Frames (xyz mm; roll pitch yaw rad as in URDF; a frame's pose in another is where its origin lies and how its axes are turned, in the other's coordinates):
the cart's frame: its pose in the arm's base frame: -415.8 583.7 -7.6 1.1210 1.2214 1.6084
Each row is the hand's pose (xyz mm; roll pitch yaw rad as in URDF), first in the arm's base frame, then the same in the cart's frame.
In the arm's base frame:
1: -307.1 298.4 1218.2 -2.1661 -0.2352 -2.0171
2: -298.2 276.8 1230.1 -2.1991 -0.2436 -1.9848
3: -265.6 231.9 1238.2 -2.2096 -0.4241 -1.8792
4: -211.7 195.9 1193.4 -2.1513 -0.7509 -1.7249
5: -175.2 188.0 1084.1 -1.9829 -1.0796 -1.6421
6: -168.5 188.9 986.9 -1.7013 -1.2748 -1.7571
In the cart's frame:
1: -1250.7 90.6 152.5 -1.0889 0.8102 -2.4114
2: -1269.4 72.2 152.6 -1.1069 0.7785 -2.4011
3: -1292.8 22.3 162.8 -1.1733 0.6033 -2.5427
4: -1263.7 -46.5 187.9 -1.1352 0.3226 -2.7791
5: -1164.2 -103.7 200.4 -0.9561 0.1067 -3.0382
6: -1072.7 -136.1 192.2 -0.7941 0.0322 3.0591

